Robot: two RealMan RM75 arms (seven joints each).
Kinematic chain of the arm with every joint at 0, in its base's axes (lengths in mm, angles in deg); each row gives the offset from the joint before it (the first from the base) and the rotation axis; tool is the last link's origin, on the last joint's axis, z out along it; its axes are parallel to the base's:
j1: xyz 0 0 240.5 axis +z
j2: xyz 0 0 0 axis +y
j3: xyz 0 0 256 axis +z
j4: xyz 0 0 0 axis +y
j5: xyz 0 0 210 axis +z
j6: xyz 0 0 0 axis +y
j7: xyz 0 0 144 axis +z
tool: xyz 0 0 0
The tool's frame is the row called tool.
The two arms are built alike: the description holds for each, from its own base.
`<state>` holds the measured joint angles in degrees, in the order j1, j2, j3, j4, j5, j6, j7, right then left.
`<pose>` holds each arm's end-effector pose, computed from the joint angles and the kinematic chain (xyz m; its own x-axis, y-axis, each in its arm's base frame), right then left.
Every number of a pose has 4 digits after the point.
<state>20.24 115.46 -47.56 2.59 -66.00 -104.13 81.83 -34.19 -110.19 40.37 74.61 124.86 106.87 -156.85</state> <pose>0.3001 0.2408 -0.0010 -0.1632 -0.4522 -0.8769 -0.7376 -0.5343 0.4128 -0.2023 0.3522 0.1428 0.3489 0.8713 0.3452 0.9346 -0.3508 -0.0592</pose>
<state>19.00 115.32 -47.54 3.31 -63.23 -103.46 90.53 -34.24 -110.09 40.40 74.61 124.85 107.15 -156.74</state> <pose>0.3094 0.2370 0.0029 -0.3134 -0.4835 -0.8173 -0.7260 -0.4328 0.5344 -0.2021 0.3518 0.1431 0.3525 0.8715 0.3408 0.9333 -0.3541 -0.0597</pose>
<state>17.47 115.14 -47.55 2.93 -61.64 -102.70 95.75 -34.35 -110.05 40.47 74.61 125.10 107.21 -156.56</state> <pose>0.3188 0.2323 0.0072 -0.3965 -0.4847 -0.7796 -0.7156 -0.3689 0.5932 -0.2020 0.3521 0.1431 0.3569 0.8711 0.3373 0.9319 -0.3568 -0.0645</pose>
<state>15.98 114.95 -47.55 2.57 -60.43 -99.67 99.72 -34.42 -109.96 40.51 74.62 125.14 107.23 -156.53</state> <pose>0.3321 0.2291 0.0080 -0.4638 -0.4710 -0.7504 -0.7256 -0.2840 0.6268 -0.2017 0.3524 0.1435 0.3592 0.8705 0.3365 0.9312 -0.3584 -0.0668</pose>
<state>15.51 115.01 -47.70 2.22 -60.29 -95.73 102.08 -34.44 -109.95 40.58 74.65 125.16 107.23 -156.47</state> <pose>0.3416 0.2304 0.0037 -0.5003 -0.4662 -0.7296 -0.7407 -0.2060 0.6395 -0.2015 0.3525 0.1435 0.3614 0.8700 0.3355 0.9304 -0.3601 -0.0682</pose>
